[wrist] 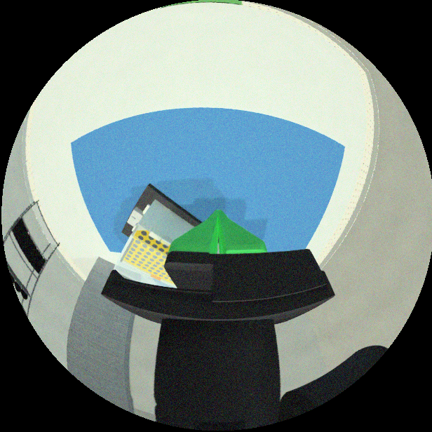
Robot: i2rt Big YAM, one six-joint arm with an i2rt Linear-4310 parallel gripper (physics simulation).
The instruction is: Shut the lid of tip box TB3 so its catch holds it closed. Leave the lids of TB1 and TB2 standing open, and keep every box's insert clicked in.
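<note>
A tip box (pixel 146 256) with a yellow, hole-patterned insert stands at an angle left of my gripper in the wrist view. A pale translucent panel (pixel 167 220) shows above the insert, with a dark edge (pixel 172 201) beyond it and a white label (pixel 135 216) at its left. I cannot tell which numbered box this is, or how far its lid stands open. My gripper (pixel 218 214) has green fingers and is shut and empty. The fingers and the black gripper body hide the right part of the box; I cannot tell whether they touch it. No other box can be made out.
A blue mat (pixel 210 145) lies on the pale table (pixel 200 60), with shadows around the box. A grey slab (pixel 97 335) is at the lower left. A wire-framed cart (pixel 49 257) stands beyond the table's left edge. A dark curved shape (pixel 345 375) is at the lower right.
</note>
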